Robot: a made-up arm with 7 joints.
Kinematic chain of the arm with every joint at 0, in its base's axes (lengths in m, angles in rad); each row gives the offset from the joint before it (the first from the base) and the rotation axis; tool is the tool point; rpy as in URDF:
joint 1: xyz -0.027 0.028 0.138 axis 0 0.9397 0.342
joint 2: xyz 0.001 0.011 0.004 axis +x
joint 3: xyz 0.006 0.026 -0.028 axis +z
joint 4: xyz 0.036 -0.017 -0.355 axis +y
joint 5: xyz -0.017 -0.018 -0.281 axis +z
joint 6: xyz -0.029 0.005 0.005 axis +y
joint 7: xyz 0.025 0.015 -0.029 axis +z
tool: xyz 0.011 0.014 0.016 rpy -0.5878 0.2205 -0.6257
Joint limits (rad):
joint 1: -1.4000..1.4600
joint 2: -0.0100..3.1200
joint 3: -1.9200..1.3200
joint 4: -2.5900..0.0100
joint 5: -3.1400..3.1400
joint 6: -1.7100..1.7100
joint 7: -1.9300..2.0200
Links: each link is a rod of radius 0.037 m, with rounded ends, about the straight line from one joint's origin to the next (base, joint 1, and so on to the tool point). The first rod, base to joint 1, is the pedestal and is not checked.
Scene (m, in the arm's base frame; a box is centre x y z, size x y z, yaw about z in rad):
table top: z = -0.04
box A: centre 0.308 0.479 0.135 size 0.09 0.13 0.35 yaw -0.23
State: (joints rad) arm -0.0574 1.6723 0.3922 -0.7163 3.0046 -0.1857 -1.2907
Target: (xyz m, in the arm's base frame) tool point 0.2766 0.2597 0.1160
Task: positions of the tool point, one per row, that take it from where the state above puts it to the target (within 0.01 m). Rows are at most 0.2 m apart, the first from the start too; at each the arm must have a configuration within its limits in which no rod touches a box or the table.
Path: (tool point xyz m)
1: 0.1895 0.5626 0.4387
2: 0.1191 0.4525 0.5783
3: -0.0112 0.3288 0.6548
4: -0.1660 0.2111 0.6468
5: -0.0094 0.2501 0.6151
6: 0.1248 0.2825 0.5288
7: 0.2169 0.2993 0.4015
8: 0.2619 0.2949 0.3090
9: 0.2818 0.2816 0.2110
10: 0.2766 0.2597 0.1160

